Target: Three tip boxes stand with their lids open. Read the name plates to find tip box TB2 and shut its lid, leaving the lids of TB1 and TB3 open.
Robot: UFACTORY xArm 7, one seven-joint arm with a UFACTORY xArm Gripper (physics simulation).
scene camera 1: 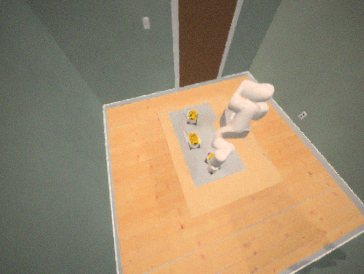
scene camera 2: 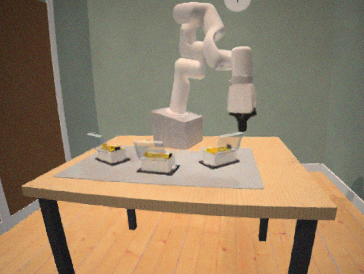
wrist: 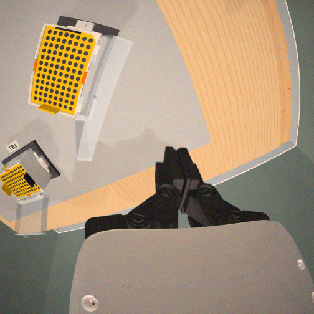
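Where they show: gripper, fingertip midpoint: [scene camera 2: 242, 131]; arm's base, origin of the base link: [scene camera 2: 176, 113].
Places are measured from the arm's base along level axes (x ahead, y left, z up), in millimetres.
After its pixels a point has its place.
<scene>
Tip box TB2 [scene camera 1: 210, 158] [scene camera 2: 219, 157] @(x 344, y 307, z -139 mm) [wrist: 61, 70] holds yellow tips; its clear lid [scene camera 2: 231, 142] @(x 341, y 357, z -72 mm) [wrist: 107, 85] stands open. Its name plate does not show legibly. TB1 [scene camera 1: 194, 141] [scene camera 2: 158, 163] [wrist: 20, 180] is beside it, with a readable plate [wrist: 13, 146] and an open lid [scene camera 2: 150, 147] @(x 513, y 72, z -59 mm) [wrist: 32, 217]. TB3 [scene camera 1: 192, 117] [scene camera 2: 112, 154] is farthest from TB2, its lid [scene camera 2: 94, 135] @(x 447, y -244, z -39 mm) open. My gripper [scene camera 2: 242, 128] @(x 402, y 404, z -10 mm) [wrist: 172, 161] is shut and empty, above the table on the lid side of TB2, apart from the lid in the wrist view. The arm partly hides TB2 in scene camera 1.
The boxes stand on a grey mat [scene camera 1: 200, 176] @(x 453, y 407, z -181 mm) [scene camera 2: 200, 178] @(x 482, y 258, z -181 mm) [wrist: 145, 95] on the wooden table [scene camera 1: 194, 205] @(x 561, y 618, z -184 mm) [scene camera 2: 175, 200] @(x 660, y 220, z -184 mm) [wrist: 235, 75]. The robot's base block [scene camera 2: 175, 129] @(x 119, y 31, z -72 mm) stands behind the mat in scene camera 2. The table edge runs beyond the fingertips in the wrist view.
</scene>
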